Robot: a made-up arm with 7 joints. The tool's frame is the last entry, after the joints. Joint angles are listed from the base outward. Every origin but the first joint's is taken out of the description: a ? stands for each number. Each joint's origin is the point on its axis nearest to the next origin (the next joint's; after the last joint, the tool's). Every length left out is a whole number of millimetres.
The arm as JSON. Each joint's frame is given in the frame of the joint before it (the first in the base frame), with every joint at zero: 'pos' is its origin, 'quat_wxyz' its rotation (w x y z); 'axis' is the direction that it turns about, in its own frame. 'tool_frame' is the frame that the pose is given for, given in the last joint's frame.
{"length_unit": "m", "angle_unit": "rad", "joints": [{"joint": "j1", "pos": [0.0, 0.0, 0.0], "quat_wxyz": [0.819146, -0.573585, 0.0, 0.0], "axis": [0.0, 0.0, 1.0]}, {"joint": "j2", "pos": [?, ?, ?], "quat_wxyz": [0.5, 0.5, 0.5, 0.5], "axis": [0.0, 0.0, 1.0]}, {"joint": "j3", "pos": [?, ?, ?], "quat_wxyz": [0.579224, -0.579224, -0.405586, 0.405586], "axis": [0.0, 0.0, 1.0]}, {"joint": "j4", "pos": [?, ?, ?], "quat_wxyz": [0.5, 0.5, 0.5, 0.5], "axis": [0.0, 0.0, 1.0]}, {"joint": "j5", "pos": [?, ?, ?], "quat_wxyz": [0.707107, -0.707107, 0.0, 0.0], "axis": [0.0, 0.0, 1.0]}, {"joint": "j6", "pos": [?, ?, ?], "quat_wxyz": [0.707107, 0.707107, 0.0, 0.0], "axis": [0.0, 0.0, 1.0]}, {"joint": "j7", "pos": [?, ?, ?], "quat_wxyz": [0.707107, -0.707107, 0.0, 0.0], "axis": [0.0, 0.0, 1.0]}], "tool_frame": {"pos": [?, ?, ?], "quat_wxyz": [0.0, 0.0, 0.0, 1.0]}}
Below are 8 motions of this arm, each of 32 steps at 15 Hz.
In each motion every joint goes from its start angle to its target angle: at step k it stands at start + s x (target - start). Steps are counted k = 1, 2, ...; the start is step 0. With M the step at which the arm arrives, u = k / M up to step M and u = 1 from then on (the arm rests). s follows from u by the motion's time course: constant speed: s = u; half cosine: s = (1 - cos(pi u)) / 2; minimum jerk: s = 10 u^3 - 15 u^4 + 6 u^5.
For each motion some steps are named. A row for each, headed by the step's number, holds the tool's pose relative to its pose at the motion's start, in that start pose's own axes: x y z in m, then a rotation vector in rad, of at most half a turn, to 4 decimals.
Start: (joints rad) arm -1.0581 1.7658 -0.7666 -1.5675 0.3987 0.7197 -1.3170
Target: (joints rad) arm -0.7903 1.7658 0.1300 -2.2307 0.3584 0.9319 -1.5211
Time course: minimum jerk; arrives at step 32
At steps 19, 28, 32:
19: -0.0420 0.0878 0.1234 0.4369 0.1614 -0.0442
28: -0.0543 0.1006 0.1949 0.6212 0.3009 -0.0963
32: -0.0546 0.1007 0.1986 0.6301 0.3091 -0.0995

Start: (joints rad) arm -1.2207 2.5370 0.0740 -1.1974 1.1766 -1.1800 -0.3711
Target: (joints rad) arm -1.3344 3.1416 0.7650 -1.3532 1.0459 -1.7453 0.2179
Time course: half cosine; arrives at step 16
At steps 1, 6, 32:
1: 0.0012 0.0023 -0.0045 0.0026 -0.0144 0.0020
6: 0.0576 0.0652 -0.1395 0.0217 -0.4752 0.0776
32: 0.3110 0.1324 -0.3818 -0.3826 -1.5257 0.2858

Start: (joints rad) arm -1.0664 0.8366 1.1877 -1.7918 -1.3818 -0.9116 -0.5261
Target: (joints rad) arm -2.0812 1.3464 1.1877 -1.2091 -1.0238 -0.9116 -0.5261
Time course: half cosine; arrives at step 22
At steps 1, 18, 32:
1: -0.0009 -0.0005 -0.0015 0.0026 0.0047 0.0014
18: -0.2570 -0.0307 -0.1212 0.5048 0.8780 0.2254
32: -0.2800 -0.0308 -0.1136 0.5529 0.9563 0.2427

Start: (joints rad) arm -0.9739 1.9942 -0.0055 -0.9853 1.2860 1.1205 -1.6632
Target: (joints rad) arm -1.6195 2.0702 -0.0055 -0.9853 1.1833 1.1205 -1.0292
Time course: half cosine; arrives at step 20
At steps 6, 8, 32:
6: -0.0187 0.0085 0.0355 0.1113 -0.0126 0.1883
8: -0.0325 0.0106 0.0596 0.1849 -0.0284 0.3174
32: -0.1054 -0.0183 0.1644 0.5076 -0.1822 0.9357

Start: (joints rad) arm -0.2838 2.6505 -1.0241 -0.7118 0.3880 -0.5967 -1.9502
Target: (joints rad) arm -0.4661 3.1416 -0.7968 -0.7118 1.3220 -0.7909 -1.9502
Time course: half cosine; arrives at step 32
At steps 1, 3, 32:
1: -0.0005 -0.0004 0.0005 -0.0012 0.0022 0.0015
3: -0.0044 -0.0040 0.0048 -0.0106 0.0200 0.0135
32: -0.1822 -0.1057 0.2831 -0.3153 1.1004 0.3976

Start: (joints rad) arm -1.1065 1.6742 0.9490 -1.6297 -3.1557 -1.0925 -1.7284
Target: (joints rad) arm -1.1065 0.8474 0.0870 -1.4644 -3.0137 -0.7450 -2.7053
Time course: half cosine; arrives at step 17
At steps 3, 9, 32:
3: -0.0392 0.0221 -0.0019 0.0198 0.0806 -0.1043
9: -0.2842 0.1514 0.0778 -0.0525 0.6469 -0.6613
32: -0.4662 0.2198 0.2879 -0.4638 1.1638 -0.9743

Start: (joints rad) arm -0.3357 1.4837 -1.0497 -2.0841 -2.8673 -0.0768 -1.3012
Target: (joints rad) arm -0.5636 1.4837 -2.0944 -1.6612 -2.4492 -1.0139 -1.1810
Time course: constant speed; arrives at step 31
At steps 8, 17, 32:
8: -0.0338 0.0486 0.0031 0.4396 0.0747 0.1786
17: -0.0724 0.0990 0.0263 0.9662 0.1610 0.2935
32: -0.1194 0.1602 0.1008 1.8206 0.2660 0.2750

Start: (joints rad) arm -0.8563 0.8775 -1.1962 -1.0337 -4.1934 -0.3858 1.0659
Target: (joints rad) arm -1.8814 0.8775 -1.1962 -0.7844 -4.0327 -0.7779 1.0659
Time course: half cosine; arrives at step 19
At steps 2, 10, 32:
2: -0.0040 -0.0144 -0.0073 -0.0337 -0.0011 -0.0019
10: -0.1020 -0.3075 -0.0651 -0.6758 -0.0081 0.0313
32: -0.2048 -0.5584 0.0200 -1.2356 0.0139 0.1774

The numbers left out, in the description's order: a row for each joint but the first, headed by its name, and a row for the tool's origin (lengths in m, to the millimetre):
j2: 0.0 0.0 0.0
j3: 0.391 -0.142 0.0
j4: 0.0 -0.047 0.0
j5: 0.03 -0.248 0.0
j6: 0.0 0.0 0.0
j7: 0.0 0.0 0.0
tool: 0.0 0.0 0.0

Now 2 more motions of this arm.
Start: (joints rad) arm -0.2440 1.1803 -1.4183 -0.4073 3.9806 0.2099 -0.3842
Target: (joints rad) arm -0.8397 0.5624 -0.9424 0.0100 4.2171 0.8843 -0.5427
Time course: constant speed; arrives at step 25
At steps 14, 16, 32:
14: -0.2363 -0.0861 -0.0467 -0.5123 0.5372 0.3988
16: -0.2704 -0.0999 -0.0443 -0.5845 0.6025 0.4556
32: -0.4207 -0.1590 -0.0064 -0.8932 0.8521 0.7153

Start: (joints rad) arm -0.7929 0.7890 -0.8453 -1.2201 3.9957 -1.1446 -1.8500
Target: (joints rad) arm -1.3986 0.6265 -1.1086 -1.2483 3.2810 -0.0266 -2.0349
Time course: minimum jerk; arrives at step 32
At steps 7, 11, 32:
7: 0.0013 -0.0213 0.0119 -0.0923 -0.0852 -0.0672
11: 0.0021 -0.0642 0.0390 -0.2845 -0.2584 -0.2178
32: -0.0343 -0.2444 0.2117 -1.2106 -1.0284 -1.2254

